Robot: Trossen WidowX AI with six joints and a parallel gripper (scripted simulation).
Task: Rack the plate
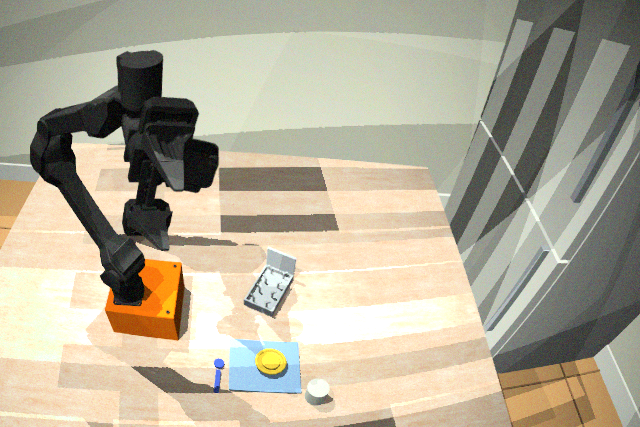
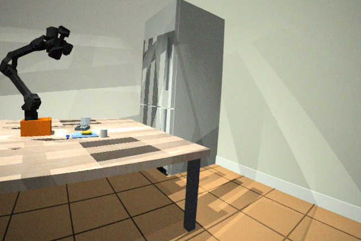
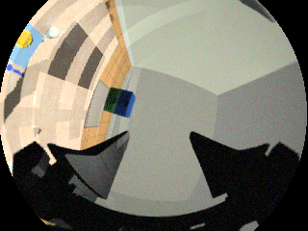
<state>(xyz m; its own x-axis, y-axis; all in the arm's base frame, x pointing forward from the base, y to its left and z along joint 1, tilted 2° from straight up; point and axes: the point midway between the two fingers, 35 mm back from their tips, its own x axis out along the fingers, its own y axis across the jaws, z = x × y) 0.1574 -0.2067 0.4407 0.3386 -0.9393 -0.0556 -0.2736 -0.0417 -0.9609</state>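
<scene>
My gripper tip is now 150 mm short of the yellow plate, 110 mm to the right of it and 520 mm above it. The rest, counted from my gripper tip: white cup (230 mm ahead, 30 mm to the left, 520 mm below); blue spoon (30 mm ahead, 90 mm to the left, 540 mm below); blue mat (130 mm ahead, 100 mm to the left, 540 mm below).
</scene>
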